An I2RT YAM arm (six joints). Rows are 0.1 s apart.
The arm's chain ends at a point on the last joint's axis. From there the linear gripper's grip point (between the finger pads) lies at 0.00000 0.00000 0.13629 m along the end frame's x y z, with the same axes.
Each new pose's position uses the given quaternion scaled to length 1; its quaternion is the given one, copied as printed.
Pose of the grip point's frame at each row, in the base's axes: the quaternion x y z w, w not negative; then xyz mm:
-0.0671 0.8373 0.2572 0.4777 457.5 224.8 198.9
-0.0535 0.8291 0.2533 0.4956 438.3 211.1 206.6
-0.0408 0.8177 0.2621 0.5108 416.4 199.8 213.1
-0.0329 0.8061 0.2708 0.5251 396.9 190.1 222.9
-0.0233 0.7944 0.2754 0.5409 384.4 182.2 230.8
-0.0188 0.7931 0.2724 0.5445 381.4 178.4 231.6
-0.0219 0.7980 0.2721 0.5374 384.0 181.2 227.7
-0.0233 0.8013 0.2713 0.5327 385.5 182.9 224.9
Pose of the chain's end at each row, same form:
-0.0671 0.8373 0.2572 0.4777 353.2 157.4 255.0
-0.0535 0.8291 0.2533 0.4956 330.0 146.6 258.5
-0.0408 0.8177 0.2621 0.5108 305.5 135.7 259.5
-0.0329 0.8061 0.2708 0.5251 283.9 125.9 264.0
-0.0233 0.7944 0.2754 0.5409 269.0 119.1 266.7
-0.0188 0.7931 0.2724 0.5445 265.1 116.7 266.9
-0.0219 0.7980 0.2721 0.5374 268.7 118.8 265.1
-0.0233 0.8013 0.2713 0.5327 270.9 120.3 263.8

